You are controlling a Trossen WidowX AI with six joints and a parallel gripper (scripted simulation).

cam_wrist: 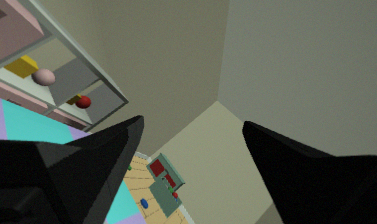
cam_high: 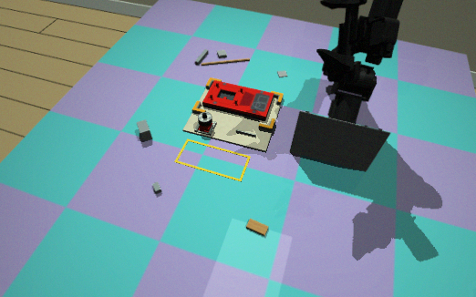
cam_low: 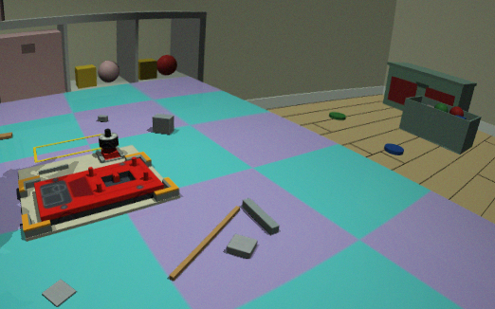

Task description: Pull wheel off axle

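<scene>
Now: the wheel 25 cm ahead of my gripper tip, 1 cm to the left of it and 35 cm below it. From my gripper tip the other things lie so: wooden stick (33 cm ahead, 29 cm to the right, 38 cm below).
</scene>
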